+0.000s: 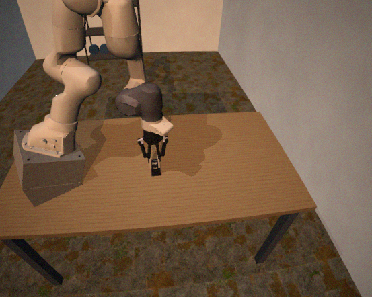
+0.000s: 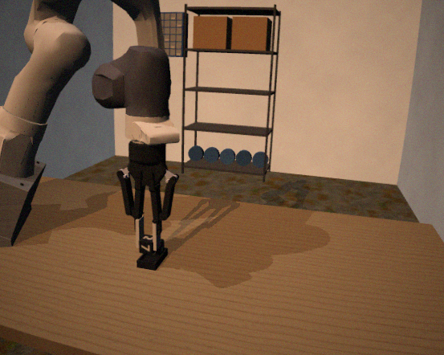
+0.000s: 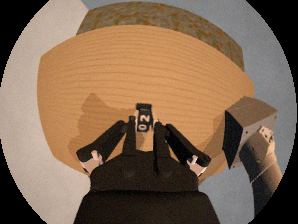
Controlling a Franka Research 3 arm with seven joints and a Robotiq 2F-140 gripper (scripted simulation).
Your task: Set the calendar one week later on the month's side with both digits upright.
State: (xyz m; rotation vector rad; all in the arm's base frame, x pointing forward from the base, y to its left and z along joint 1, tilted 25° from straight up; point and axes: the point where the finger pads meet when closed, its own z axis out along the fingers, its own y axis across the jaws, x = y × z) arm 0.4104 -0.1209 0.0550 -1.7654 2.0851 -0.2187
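Right now the black calendar tray is 10 mm to the left of my hand and 70 mm below it. The rest, counted from my hand: cube 30 mm below.
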